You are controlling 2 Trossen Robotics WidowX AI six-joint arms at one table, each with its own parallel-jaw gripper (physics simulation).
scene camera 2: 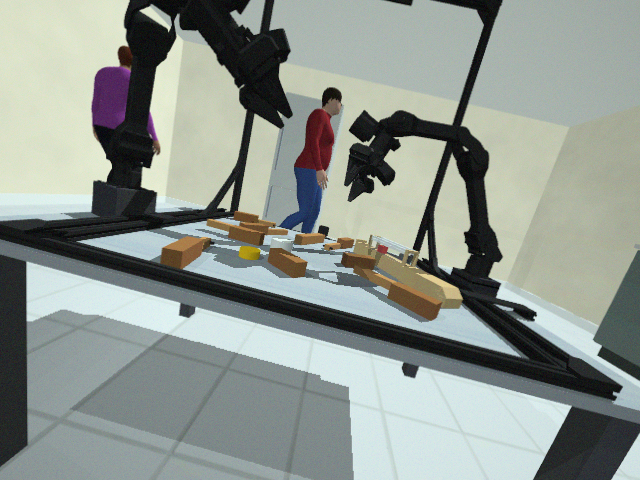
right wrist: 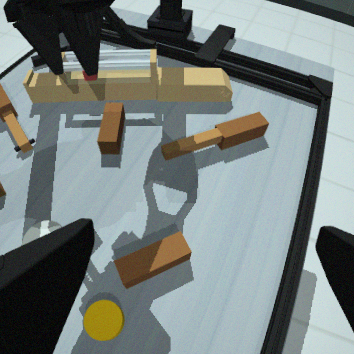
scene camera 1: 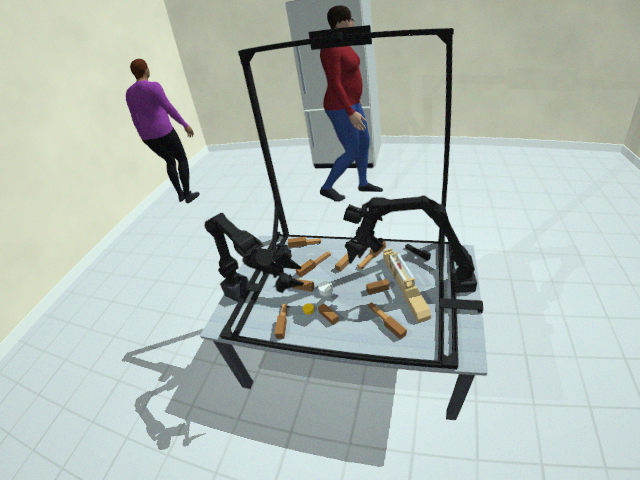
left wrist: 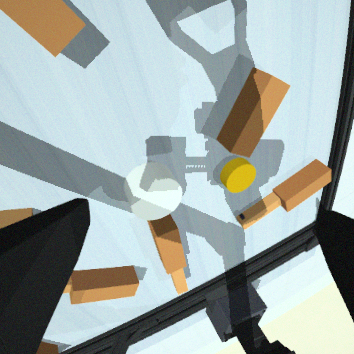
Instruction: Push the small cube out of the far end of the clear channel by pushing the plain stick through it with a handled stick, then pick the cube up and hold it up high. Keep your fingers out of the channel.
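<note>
The clear channel (scene camera 1: 403,269) (right wrist: 120,60) sits on a long pale wooden base (scene camera 1: 419,305) (scene camera 2: 439,290) (right wrist: 195,87). The small red cube (scene camera 1: 399,265) (scene camera 2: 382,249) (right wrist: 90,76) is inside it. The plain stick is hard to tell from the pale base. A handled stick (scene camera 1: 388,321) (scene camera 2: 413,299) (right wrist: 242,131) lies on the table near the base. My left gripper (scene camera 1: 368,251) (scene camera 2: 349,192) (left wrist: 205,216) is open and empty, above the table to the channel's left in scene camera 1. My right gripper (scene camera 1: 301,275) (scene camera 2: 286,121) (right wrist: 207,234) is open and empty, high above the table's left side.
Several more brown handled sticks and blocks lie scattered, among them a stick (scene camera 1: 280,324) (scene camera 2: 183,251) (left wrist: 302,185) and a block (scene camera 1: 328,313) (scene camera 2: 287,262) (right wrist: 152,260). A white cylinder (scene camera 1: 325,289) (left wrist: 152,191) and a yellow disc (scene camera 1: 308,308) (left wrist: 238,175) (right wrist: 103,320) are mid-table. A black frame surrounds the table.
</note>
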